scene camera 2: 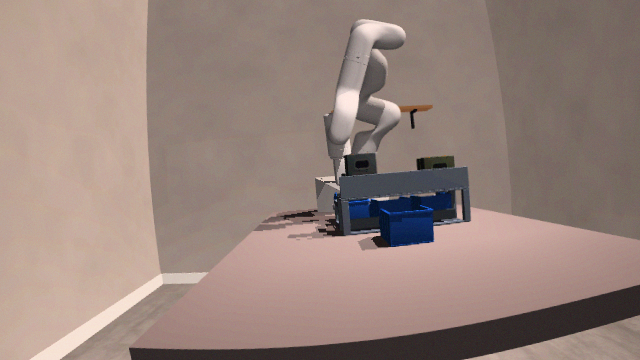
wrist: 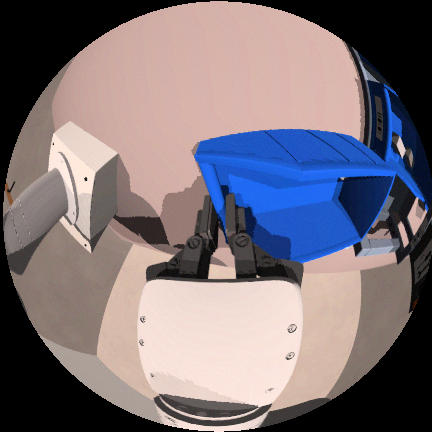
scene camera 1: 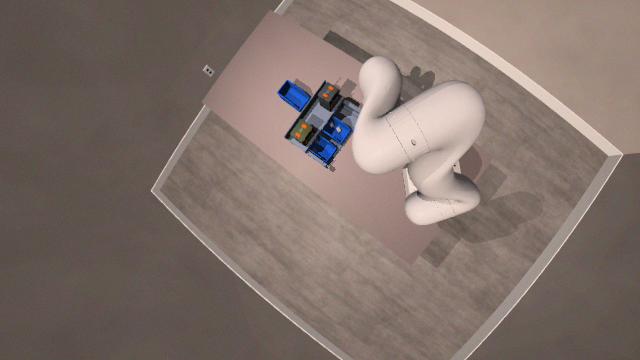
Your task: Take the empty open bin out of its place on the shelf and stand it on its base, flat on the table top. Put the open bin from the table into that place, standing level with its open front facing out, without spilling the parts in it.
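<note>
My gripper (wrist: 221, 204) is shut on a wall of an empty blue open bin (wrist: 300, 220) in the wrist view, in front of the shelf. Whether this bin touches the table is unclear; the arm hides it in scene camera 1. Another blue open bin (scene camera 1: 294, 95) (scene camera 2: 407, 229) stands upright on the table (scene camera 1: 250, 75) (scene camera 2: 350, 290) (wrist: 200, 65), behind the shelf; I cannot make out parts in it. The grey shelf (scene camera 2: 405, 183) (wrist: 377, 247) holds blue bins low down, including one bin (scene camera 1: 337, 130) with pale parts and a neighbouring bin (scene camera 1: 324, 148). The vacant place is partly hidden.
A dark grey box (scene camera 1: 328, 96) (scene camera 2: 361, 164) and an olive box (scene camera 1: 302, 132) (scene camera 2: 445, 161) stand on top of the shelf. The robot's white base (wrist: 105, 185) is at the left in the wrist view. The arm (scene camera 1: 420, 125) (scene camera 2: 350, 75) reaches over the table.
</note>
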